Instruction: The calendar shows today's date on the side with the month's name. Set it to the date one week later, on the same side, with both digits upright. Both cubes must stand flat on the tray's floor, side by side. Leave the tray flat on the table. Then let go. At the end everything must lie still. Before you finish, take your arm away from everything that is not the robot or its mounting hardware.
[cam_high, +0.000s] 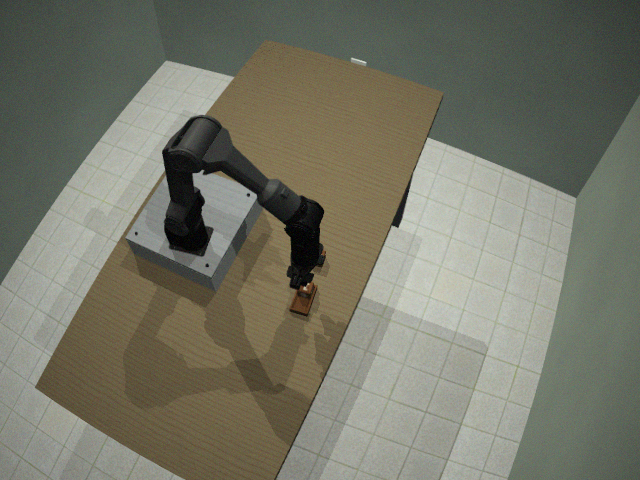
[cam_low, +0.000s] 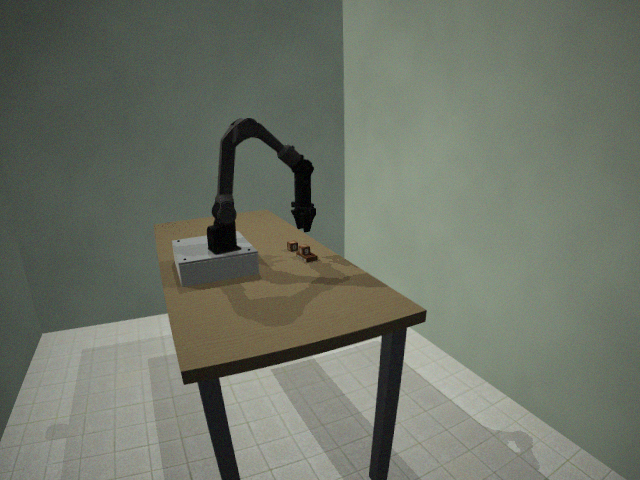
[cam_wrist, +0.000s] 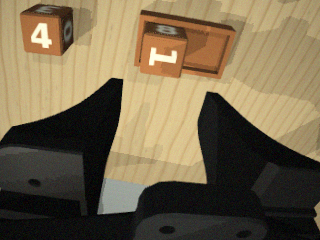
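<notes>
Right now the brown tray is 20 mm to the right of my hand and 100 mm below it. Round my hand: cube 10 mm ahead, 90 mm to the left, 90 mm below.
</notes>
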